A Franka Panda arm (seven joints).
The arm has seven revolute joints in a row. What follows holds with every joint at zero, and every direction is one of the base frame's.
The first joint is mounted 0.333 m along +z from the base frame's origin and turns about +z.
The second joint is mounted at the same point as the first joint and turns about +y.
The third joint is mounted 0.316 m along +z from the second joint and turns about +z.
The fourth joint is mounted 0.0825 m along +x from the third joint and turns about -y.
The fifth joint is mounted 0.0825 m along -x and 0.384 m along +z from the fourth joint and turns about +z.
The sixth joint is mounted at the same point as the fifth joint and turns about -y.
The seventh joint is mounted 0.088 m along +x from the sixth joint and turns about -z.
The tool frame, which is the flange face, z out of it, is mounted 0.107 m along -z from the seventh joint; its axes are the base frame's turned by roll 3.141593, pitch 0 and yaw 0 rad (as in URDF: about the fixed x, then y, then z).
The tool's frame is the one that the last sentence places.
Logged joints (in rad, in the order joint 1, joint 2, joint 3, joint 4, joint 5, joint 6, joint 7), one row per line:
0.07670, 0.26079, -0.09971, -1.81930, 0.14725, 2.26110, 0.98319
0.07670, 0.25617, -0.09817, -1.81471, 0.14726, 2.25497, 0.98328
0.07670, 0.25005, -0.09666, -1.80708, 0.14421, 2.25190, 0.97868
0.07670, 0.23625, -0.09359, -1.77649, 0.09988, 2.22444, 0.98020
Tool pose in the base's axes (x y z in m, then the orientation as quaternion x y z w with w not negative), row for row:
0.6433, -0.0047, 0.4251, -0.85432, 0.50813, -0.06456, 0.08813
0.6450, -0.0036, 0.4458, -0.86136, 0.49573, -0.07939, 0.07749
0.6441, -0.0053, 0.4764, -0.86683, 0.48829, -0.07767, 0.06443
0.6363, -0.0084, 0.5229, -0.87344, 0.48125, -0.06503, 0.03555
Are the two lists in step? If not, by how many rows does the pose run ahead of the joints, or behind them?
The pose runs 2 rows ahead of the joints: the pose in row i belongs to the joints in row i + 2.
